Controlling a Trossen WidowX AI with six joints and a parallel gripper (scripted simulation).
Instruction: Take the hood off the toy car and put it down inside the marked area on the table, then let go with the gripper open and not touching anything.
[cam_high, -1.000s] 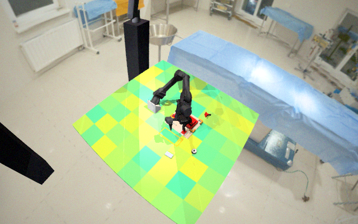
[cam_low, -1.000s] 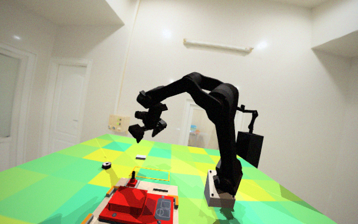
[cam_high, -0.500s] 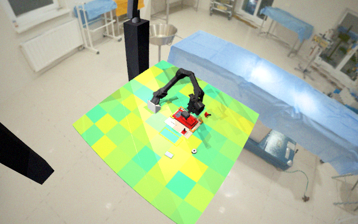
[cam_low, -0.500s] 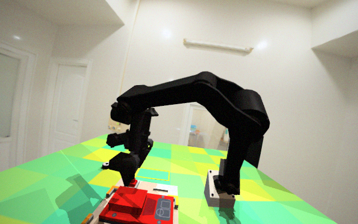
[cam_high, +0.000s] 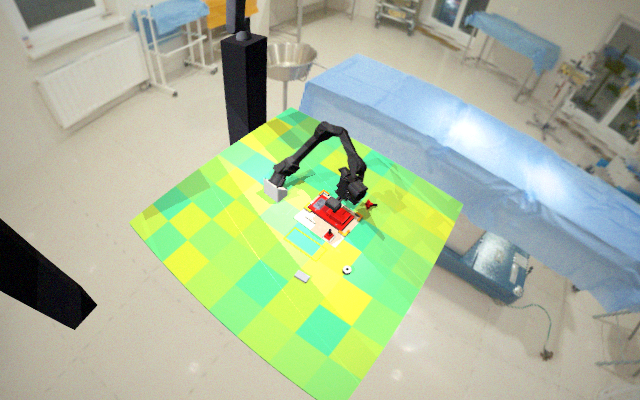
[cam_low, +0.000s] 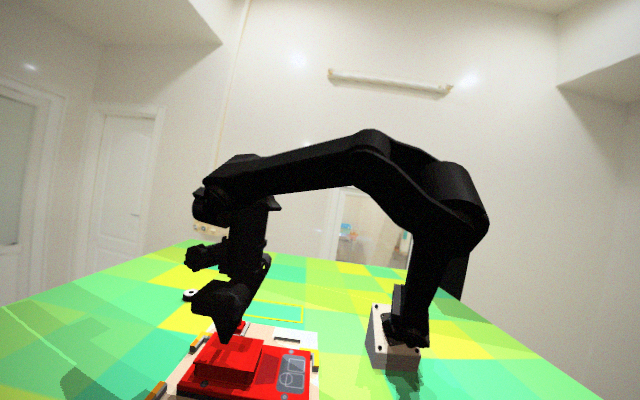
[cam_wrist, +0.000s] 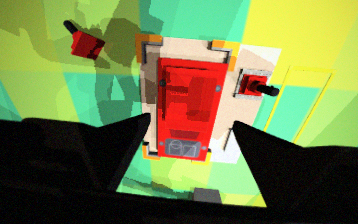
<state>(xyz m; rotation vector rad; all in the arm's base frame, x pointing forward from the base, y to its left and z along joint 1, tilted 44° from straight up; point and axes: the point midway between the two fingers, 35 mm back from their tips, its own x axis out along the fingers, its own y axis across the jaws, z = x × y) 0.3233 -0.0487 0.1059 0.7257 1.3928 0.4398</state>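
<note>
Right now the red hood is 6 cm below my gripper tip. Round my gripper tip: small wheel: 22 cm to the right, 17 cm ahead, 9 cm below.
</note>
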